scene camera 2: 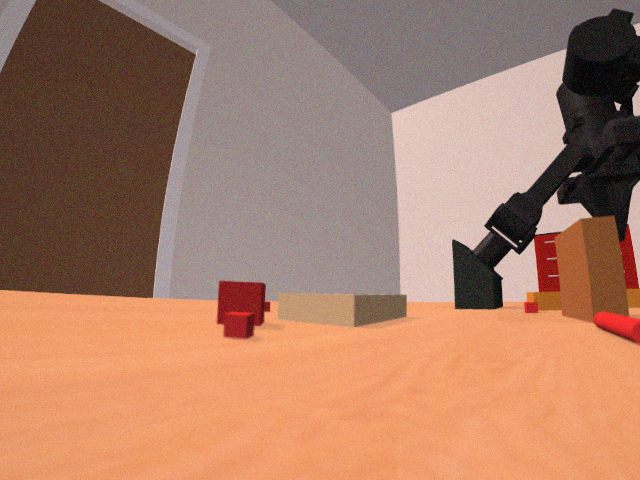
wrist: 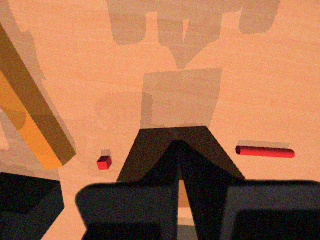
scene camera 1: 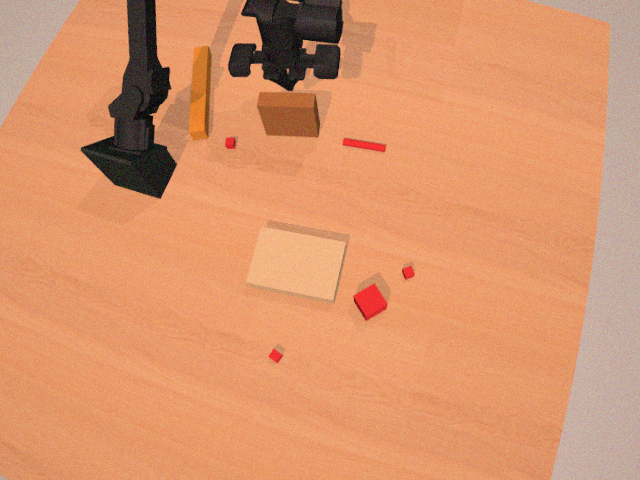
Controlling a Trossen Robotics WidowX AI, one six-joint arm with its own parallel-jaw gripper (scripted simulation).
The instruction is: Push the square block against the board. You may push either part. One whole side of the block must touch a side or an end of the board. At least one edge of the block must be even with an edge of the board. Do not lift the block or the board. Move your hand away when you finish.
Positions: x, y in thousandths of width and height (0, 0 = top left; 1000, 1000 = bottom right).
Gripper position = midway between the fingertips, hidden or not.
Note:
The gripper (scene camera 2: 965, 503) is shut and holds nothing. Also in view: a pale tan board (scene camera 1: 476, 555), a brown square block (scene camera 2: 921, 543), a long orange board (scene camera 1: 313, 186) and a small red cube (scene camera 2: 376, 678).
The pale tan board also shows in scene camera 2 (scene camera 2: 543, 647). The brown square block shows as well in the wrist view (wrist: 470, 598) and in scene camera 1 (scene camera 1: 449, 239). The gripper also shows in the wrist view (wrist: 555, 602) and in scene camera 1 (scene camera 1: 454, 186).

